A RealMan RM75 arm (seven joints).
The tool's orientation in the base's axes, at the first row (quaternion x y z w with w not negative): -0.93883, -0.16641, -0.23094, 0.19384
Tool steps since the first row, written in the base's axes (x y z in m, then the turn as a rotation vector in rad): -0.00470, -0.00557, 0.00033, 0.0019, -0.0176, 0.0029; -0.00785, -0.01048, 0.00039, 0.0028, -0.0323, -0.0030; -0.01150, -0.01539, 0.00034, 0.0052, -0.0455, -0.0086; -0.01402, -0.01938, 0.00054, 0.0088, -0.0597, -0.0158; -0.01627, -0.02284, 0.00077, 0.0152, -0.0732, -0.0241; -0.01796, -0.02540, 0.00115, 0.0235, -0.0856, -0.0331
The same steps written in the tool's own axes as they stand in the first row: -0.00502, 0.00286, -0.00446, -0.0009, 0.0152, -0.0094; -0.00872, 0.00584, -0.00784, -0.0063, 0.0301, -0.0108; -0.01290, 0.00866, -0.01131, -0.0101, 0.0441, -0.0111; -0.01580, 0.01106, -0.01416, -0.0138, 0.0600, -0.0101; -0.01834, 0.01310, -0.01670, -0.0156, 0.0767, -0.0069; -0.02014, 0.01453, -0.01877, -0.0159, 0.0934, -0.0020
